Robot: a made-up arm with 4 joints.
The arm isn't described. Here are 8 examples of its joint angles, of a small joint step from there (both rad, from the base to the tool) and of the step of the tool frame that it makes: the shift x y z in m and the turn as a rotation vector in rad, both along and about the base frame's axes.
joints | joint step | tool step
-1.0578 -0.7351 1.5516 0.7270 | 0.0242 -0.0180 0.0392 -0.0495 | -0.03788 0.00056 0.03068 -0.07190 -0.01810 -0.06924
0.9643 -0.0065 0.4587 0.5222 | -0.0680 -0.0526 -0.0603 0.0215 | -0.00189 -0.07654 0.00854 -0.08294 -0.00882 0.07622
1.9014 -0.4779 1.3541 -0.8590 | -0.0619 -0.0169 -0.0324 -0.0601 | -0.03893 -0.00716 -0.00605 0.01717 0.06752 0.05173
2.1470 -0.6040 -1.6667 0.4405 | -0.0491 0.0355 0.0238 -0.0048 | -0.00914 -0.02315 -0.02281 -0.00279 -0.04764 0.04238
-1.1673 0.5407 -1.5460 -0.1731 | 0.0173 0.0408 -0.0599 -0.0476 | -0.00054 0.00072 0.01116 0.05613 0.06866 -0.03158
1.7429 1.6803 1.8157 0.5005 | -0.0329 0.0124 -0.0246 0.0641 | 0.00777 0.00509 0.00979 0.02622 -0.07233 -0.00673
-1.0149 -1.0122 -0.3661 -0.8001 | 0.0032 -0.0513 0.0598 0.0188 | -0.02155 -0.03108 0.03398 -0.05548 -0.01648 -0.04840
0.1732 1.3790 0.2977 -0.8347 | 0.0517 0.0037 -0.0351 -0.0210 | 0.03262 0.03397 0.00368 -0.00002 0.01057 -0.08021
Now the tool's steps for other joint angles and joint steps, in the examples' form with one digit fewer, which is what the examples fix.
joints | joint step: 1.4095 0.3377 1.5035 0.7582 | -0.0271 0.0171 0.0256 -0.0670
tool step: -0.0308 -0.0058 0.0153 0.0401 0.0540 0.0514
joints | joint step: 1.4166 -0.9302 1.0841 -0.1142 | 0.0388 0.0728 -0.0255 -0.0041
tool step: 0.0074 0.0087 -0.0346 -0.0039 -0.0650 -0.0075
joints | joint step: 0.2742 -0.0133 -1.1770 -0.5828 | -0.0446 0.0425 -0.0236 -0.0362
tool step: 0.0314 0.0312 -0.0107 0.0667 -0.0224 0.0384
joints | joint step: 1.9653 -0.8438 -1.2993 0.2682 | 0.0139 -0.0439 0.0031 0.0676
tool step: 0.0142 0.0027 0.0248 0.0434 0.0924 0.0067
